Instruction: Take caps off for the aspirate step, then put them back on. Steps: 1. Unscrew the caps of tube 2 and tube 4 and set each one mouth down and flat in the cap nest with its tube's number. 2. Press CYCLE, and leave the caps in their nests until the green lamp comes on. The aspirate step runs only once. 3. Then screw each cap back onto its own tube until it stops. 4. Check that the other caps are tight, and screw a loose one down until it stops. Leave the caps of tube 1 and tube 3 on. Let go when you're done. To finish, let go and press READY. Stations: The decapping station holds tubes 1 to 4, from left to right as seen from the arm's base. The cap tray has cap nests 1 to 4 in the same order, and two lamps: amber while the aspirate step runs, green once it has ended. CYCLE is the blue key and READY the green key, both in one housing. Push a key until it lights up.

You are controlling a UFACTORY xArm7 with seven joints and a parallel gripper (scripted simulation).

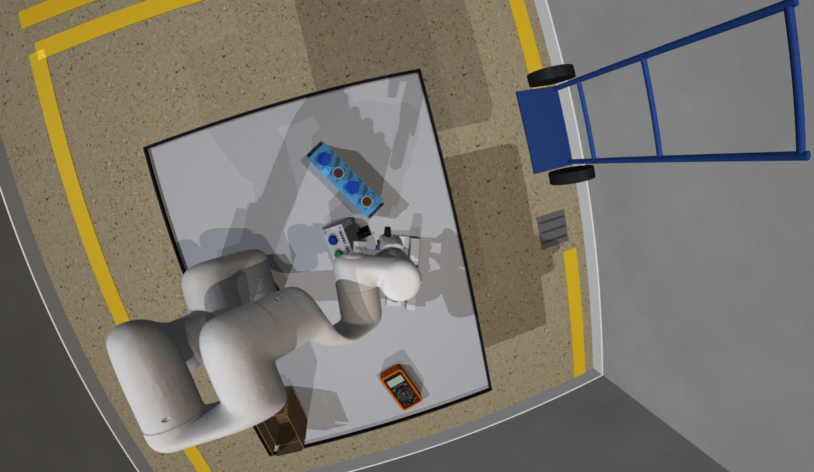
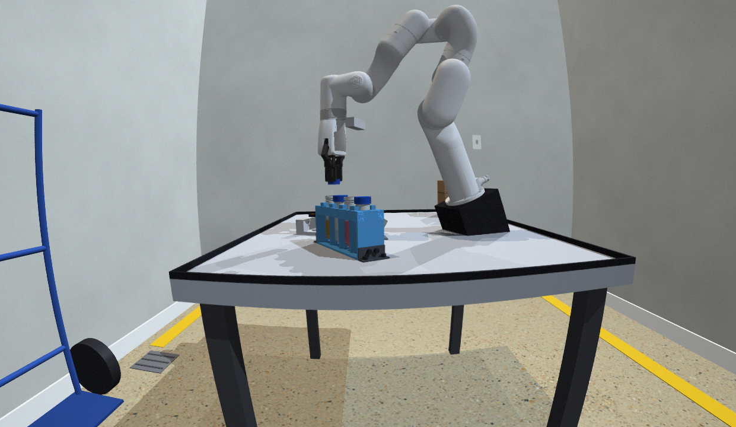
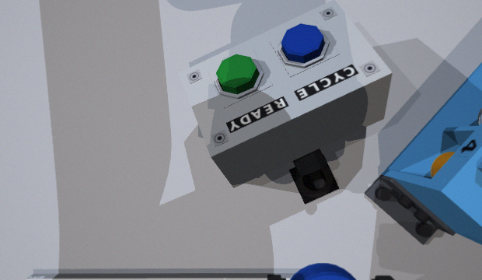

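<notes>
The blue cycle key is 110 mm below my hand, 110 mm behind it and 60 mm to the left of it. The rest, counted from my hand: key housing: 120 mm below, 90 mm behind, 40 mm to the left; then threaded tube neck: 120 mm to the left, 60 mm below, 20 mm ahead; then green ready key: 110 mm below, 110 mm behind, 20 mm to the left.
</notes>
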